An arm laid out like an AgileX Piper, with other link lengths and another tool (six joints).
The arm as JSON. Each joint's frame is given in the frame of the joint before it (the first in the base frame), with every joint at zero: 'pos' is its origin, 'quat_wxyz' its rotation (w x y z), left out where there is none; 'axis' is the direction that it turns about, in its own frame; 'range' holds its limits. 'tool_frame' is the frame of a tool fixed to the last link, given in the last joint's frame.
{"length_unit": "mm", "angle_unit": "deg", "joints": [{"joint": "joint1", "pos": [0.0, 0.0, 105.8], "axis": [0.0, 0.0, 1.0], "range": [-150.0, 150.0]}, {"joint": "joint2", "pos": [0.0, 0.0, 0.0], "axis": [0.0, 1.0, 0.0], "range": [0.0, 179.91]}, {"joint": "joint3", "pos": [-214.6, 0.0, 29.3], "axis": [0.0, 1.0, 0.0], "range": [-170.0, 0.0]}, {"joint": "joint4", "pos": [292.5, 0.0, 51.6], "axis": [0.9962, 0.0, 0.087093], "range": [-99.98, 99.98]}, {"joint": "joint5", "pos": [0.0, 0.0, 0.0], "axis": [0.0, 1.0, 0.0], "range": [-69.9, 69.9]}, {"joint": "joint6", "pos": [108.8, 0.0, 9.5], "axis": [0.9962, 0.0, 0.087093], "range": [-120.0, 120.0]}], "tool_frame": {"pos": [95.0, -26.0, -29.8], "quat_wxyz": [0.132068, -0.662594, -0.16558, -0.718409]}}
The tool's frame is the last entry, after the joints.
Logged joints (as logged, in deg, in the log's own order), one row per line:
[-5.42 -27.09 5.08 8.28 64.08 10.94]
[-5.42 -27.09 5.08 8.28 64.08 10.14]
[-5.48 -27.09 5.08 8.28 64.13 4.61]
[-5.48 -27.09 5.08 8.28 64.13 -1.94]
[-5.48 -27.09 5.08 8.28 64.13 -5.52]
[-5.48 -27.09 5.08 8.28 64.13 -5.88]
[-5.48 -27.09 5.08 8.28 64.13 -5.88]
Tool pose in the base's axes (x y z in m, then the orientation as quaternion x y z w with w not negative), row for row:
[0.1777 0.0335 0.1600 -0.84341 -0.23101 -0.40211 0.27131]
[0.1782 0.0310 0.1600 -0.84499 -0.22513 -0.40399 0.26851]
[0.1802 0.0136 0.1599 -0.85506 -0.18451 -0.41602 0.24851]
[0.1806 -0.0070 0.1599 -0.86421 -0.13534 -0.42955 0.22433]
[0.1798 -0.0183 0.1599 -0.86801 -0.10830 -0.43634 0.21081]
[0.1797 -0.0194 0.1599 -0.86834 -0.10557 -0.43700 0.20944]
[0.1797 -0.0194 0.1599 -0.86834 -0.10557 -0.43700 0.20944]
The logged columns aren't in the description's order. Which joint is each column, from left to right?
Columns, left to right: joint6, joint3, joint2, joint4, joint5, joint1.
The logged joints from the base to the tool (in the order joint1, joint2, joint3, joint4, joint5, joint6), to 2 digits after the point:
[10.94 5.08 -27.09 8.28 64.08 -5.42]
[10.14 5.08 -27.09 8.28 64.08 -5.42]
[4.61 5.08 -27.09 8.28 64.13 -5.48]
[-1.94 5.08 -27.09 8.28 64.13 -5.48]
[-5.52 5.08 -27.09 8.28 64.13 -5.48]
[-5.88 5.08 -27.09 8.28 64.13 -5.48]
[-5.88 5.08 -27.09 8.28 64.13 -5.48]

